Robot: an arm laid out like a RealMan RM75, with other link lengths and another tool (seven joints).
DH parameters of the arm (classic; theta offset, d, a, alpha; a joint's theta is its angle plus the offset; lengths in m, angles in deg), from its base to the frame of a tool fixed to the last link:
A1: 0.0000 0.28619 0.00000 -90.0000
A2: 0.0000 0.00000 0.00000 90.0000
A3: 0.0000 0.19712 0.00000 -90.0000
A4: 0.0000 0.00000 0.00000 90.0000
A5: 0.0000 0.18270 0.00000 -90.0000
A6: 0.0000 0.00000 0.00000 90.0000
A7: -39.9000 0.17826 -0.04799 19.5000
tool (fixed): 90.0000 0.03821 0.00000 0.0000
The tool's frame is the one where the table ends.
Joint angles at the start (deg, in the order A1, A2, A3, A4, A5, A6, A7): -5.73, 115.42, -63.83, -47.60, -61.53, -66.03, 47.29
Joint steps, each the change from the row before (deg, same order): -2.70, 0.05, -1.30, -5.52, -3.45, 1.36, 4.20; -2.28, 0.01, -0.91, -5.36, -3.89, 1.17, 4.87; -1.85, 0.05, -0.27, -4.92, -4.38, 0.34, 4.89; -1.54, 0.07, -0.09, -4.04, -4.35, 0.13, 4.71; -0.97, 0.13, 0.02, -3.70, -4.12, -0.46, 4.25; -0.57, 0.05, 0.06, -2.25, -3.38, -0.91, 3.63; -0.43, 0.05, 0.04, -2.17, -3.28, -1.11, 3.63
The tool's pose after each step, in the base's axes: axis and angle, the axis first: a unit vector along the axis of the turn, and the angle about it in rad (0 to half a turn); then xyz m. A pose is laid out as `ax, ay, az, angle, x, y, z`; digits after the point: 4 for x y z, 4 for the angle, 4 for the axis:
-0.6581, 0.5105, 0.5535, 2.2111, 0.2425, 0.2744, 0.1248
-0.6670, 0.5211, 0.5325, 2.2193, 0.2403, 0.2711, 0.1239
-0.6763, 0.5305, 0.5111, 2.2293, 0.2377, 0.2676, 0.1230
-0.6823, 0.5438, 0.4886, 2.2356, 0.2376, 0.2640, 0.1213
-0.6898, 0.5522, 0.4683, 2.2473, 0.2351, 0.2614, 0.1193
-0.6922, 0.5643, 0.4500, 2.2641, 0.2345, 0.2581, 0.1159
-0.6937, 0.5765, 0.4317, 2.2823, 0.2336, 0.2550, 0.1125

